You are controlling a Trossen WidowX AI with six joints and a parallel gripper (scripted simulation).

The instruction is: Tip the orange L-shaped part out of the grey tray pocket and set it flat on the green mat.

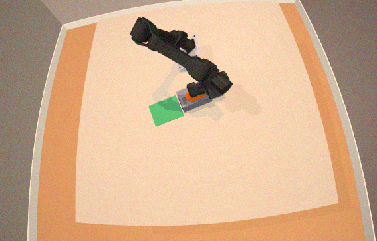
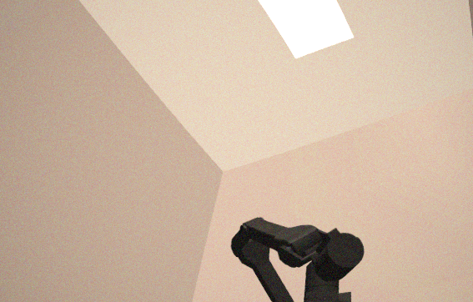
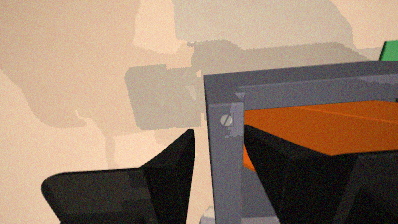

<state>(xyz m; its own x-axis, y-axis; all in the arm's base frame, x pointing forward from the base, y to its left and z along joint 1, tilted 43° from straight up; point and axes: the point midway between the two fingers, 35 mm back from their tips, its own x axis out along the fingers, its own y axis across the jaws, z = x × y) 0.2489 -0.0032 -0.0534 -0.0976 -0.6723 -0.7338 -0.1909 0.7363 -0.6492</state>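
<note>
The orange L-shaped part is 10 mm ahead of my gripper tip, 50 mm to the right of it and 10 mm above it. Round my gripper tip: green mat 40 mm ahead, 220 mm to the right, 50 mm below.
</note>
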